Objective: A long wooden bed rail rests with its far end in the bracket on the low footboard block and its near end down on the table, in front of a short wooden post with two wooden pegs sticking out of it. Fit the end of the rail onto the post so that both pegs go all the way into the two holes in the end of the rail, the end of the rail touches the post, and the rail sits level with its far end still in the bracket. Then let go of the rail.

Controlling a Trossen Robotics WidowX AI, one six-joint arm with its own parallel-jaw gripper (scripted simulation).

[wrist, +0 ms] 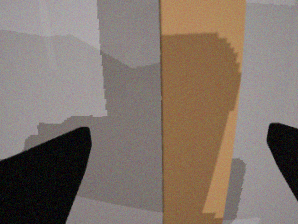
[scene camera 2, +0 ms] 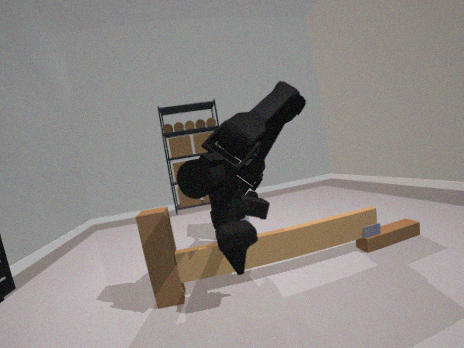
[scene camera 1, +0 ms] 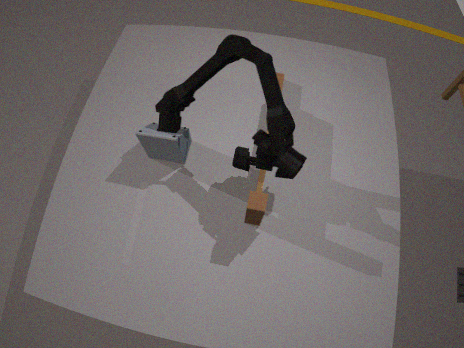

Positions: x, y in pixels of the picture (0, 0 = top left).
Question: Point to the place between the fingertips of my gripper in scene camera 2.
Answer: At 236, 263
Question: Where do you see a wooden bed rail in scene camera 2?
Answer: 281, 244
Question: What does my gripper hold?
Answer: Nothing.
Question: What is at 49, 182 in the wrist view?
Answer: My gripper.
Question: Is my gripper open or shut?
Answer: Open.
